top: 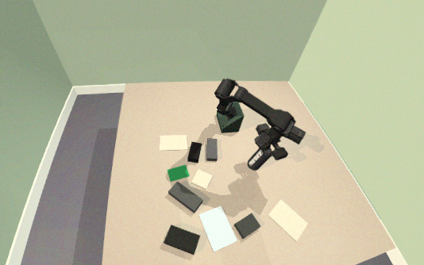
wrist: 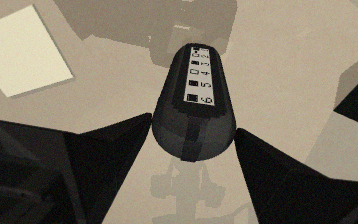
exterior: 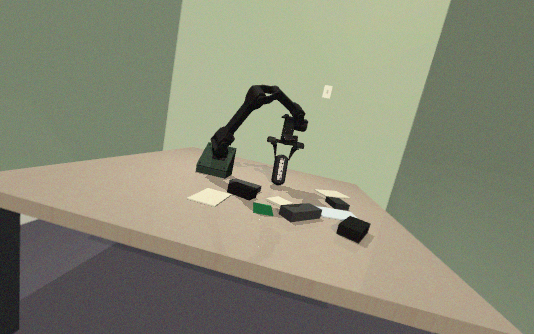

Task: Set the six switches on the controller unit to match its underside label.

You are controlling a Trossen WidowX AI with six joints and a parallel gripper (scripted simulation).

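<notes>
Now: gripper tip 40 mm short of the cream tile, 300 mm to the left of it and 130 mm above it. Also, from my gripper tip: grey module 120 mm behind, 230 mm to the right, 120 mm below; cream card 300 mm ahead, 50 mm to the left, 130 mm below; black block 110 mm behind, 320 mm to the right, 120 mm below.
</notes>
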